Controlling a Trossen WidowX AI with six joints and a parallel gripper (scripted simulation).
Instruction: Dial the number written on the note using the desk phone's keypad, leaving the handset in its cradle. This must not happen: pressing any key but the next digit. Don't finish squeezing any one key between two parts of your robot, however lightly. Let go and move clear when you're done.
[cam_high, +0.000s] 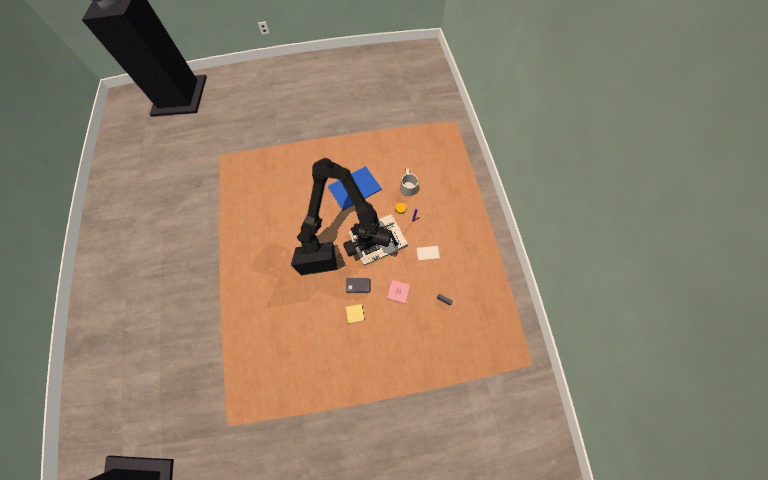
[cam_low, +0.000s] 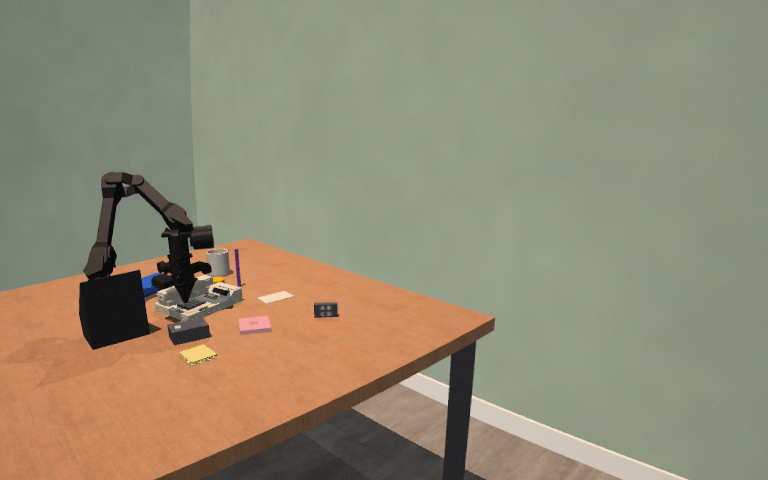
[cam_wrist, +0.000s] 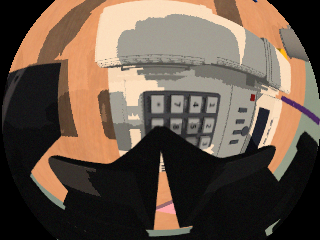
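Now: the cream desk phone 5 cm to the left of my hand, 5 cm below it and 5 cm ahead of it. The rest, counted from my hand: purple pen (22 cm ahead, 14 cm to the left); then cream card (28 cm ahead, 7 cm below, 2 cm to the right); then grey handset (9 cm to the left, 3 cm ahead, 2 cm below).
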